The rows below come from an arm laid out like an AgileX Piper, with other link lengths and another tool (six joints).
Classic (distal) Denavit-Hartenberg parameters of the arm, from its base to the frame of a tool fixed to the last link. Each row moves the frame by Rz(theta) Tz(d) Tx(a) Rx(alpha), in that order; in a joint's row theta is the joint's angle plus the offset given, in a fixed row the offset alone. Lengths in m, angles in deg.
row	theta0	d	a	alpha
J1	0	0.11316	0	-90
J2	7.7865	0	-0.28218	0
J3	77.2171	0	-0.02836	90
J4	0	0.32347	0	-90
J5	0	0	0	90
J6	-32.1	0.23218	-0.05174	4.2
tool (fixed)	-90	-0.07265	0	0
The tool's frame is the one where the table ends.
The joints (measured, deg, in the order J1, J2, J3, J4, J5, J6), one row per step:
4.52 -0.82 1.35 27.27 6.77 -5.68
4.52 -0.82 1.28 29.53 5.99 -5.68
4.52 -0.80 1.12 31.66 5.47 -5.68
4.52 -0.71 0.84 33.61 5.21 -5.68
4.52 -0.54 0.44 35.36 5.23 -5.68
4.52 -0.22 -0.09 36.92 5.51 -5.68
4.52 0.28 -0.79 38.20 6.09 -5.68
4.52 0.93 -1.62 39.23 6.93 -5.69
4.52 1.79 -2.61 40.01 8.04 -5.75
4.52 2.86 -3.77 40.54 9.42 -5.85
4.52 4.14 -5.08 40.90 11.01 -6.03
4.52 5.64 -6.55 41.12 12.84 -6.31
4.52 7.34 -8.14 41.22 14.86 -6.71
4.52 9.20 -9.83 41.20 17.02 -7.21
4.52 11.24 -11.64 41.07 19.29 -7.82
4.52 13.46 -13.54 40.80 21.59 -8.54
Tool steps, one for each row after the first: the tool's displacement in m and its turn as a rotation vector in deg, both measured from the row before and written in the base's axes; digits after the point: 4 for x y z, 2 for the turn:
-0.0004 -0.0025 0.0034 2.33 -0.57 -0.19
-0.0004 -0.0022 0.0033 2.18 -0.42 -0.09
-0.0004 -0.0017 0.0032 1.98 -0.25 0.02
-0.0003 -0.0012 0.0032 1.75 -0.08 0.16
0.0000 -0.0006 0.0031 1.53 0.14 0.31
0.0002 0.0002 0.0032 1.22 0.36 0.47
0.0005 0.0009 0.0031 0.92 0.55 0.62
0.0008 0.0017 0.0031 0.59 0.77 0.78
0.0012 0.0024 0.0032 0.26 0.98 0.94
0.0015 0.0031 0.0032 -0.02 1.16 1.07
0.0019 0.0037 0.0031 -0.29 1.35 1.23
0.0022 0.0043 0.0029 -0.55 1.53 1.37
0.0025 0.0047 0.0027 -0.78 1.65 1.47
0.0028 0.0051 0.0026 -1.00 1.74 1.56
0.0032 0.0052 0.0023 -1.24 1.80 1.60

